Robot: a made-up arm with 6 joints. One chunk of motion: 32 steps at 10 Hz.
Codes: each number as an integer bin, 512 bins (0 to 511) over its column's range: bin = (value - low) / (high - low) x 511, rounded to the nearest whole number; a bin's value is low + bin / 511 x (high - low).
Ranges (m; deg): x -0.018..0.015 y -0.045..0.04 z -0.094..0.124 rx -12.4..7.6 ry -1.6..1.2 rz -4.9..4
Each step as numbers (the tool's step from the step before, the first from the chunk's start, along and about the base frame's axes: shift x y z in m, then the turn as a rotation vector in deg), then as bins.
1 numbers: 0.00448 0.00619 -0.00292 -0.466 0.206 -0.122
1 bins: 348 308 213 305 330 274
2 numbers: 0.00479 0.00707 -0.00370 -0.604 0.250 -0.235
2 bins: 353 313 212 301 338 268
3 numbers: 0.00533 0.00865 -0.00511 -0.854 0.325 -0.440
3 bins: 361 323 208 295 351 256
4 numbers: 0.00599 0.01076 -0.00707 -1.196 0.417 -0.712
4 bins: 371 335 204 286 368 240
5 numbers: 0.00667 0.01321 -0.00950 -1.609 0.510 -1.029
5 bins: 382 350 198 276 385 222
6 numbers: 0.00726 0.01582 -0.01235 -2.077 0.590 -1.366
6 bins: 391 366 191 264 400 203
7 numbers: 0.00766 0.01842 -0.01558 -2.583 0.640 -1.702
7 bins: 397 381 184 251 409 184
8 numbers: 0.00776 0.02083 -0.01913 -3.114 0.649 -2.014
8 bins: 399 396 175 237 410 166
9 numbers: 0.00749 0.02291 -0.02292 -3.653 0.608 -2.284
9 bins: 395 408 167 223 403 150
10 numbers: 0.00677 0.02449 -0.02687 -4.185 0.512 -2.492
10 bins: 384 418 157 210 385 138
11 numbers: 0.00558 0.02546 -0.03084 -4.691 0.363 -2.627
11 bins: 365 424 148 197 358 131
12 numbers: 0.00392 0.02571 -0.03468 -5.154 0.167 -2.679
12 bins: 339 425 139 185 322 128
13 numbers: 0.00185 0.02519 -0.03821 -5.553 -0.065 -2.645
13 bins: 307 422 131 175 280 129
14 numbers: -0.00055 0.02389 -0.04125 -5.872 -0.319 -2.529
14 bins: 270 414 124 167 234 136
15 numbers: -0.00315 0.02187 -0.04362 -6.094 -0.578 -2.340
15 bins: 230 402 118 161 187 147
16 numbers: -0.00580 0.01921 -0.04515 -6.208 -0.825 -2.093
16 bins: 189 386 115 158 141 161
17 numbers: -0.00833 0.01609 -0.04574 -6.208 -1.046 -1.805
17 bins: 150 367 113 158 101 178
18 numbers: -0.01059 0.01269 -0.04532 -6.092 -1.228 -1.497
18 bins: 115 347 114 161 68 195
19 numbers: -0.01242 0.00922 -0.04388 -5.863 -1.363 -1.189
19 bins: 86 326 117 167 43 213
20 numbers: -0.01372 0.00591 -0.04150 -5.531 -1.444 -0.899
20 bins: 66 306 123 176 28 230
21 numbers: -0.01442 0.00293 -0.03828 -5.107 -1.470 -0.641
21 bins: 55 288 131 186 24 245
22 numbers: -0.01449 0.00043 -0.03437 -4.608 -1.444 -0.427
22 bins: 54 273 140 199 28 257
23 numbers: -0.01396 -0.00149 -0.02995 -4.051 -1.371 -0.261
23 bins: 63 262 150 213 42 266
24 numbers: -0.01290 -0.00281 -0.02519 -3.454 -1.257 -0.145
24 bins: 79 254 161 229 63 273
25 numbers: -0.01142 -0.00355 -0.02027 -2.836 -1.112 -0.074
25 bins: 102 249 173 244 89 277
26 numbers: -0.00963 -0.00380 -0.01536 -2.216 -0.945 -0.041
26 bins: 130 248 184 260 120 279
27 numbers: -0.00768 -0.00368 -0.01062 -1.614 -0.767 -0.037
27 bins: 160 248 195 276 152 279
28 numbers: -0.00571 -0.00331 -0.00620 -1.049 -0.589 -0.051
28 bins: 190 251 206 290 185 278
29 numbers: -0.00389 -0.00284 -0.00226 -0.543 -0.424 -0.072
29 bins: 218 253 215 303 215 277
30 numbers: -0.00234 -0.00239 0.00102 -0.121 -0.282 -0.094
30 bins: 242 256 223 314 241 276
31 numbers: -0.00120 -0.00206 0.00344 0.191 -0.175 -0.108
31 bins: 260 258 228 322 260 275
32 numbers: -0.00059 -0.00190 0.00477 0.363 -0.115 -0.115
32 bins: 270 259 232 326 271 275
